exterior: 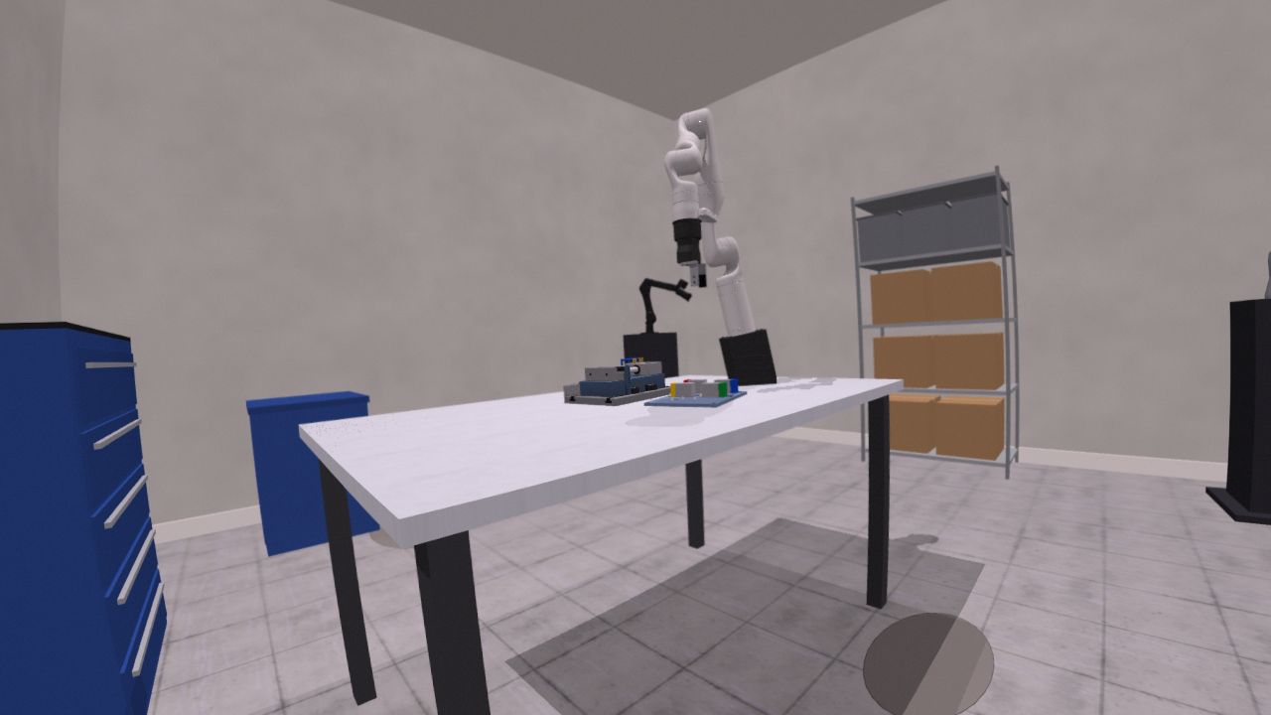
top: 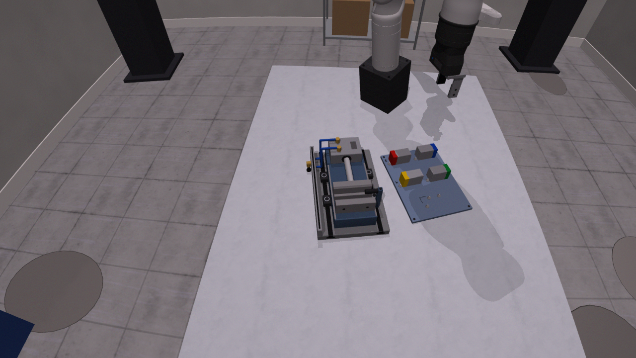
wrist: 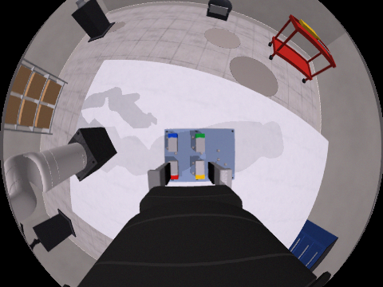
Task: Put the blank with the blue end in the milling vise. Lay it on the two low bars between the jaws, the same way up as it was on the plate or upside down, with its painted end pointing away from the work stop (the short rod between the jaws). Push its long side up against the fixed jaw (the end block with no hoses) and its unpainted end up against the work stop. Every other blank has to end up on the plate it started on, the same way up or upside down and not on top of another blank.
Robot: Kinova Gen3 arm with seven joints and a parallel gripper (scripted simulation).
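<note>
Right now my hand is 60 mm past the blue-ended blank, 30 mm to the right of it and 290 mm above it. From my hand the other things lie so: yellow-ended blank: 50 mm ahead, 40 mm to the right, 290 mm below; then red-ended blank: 40 mm behind, 60 mm to the right, 290 mm below; then green-ended blank: 30 mm ahead, 50 mm to the left, 290 mm below.
</note>
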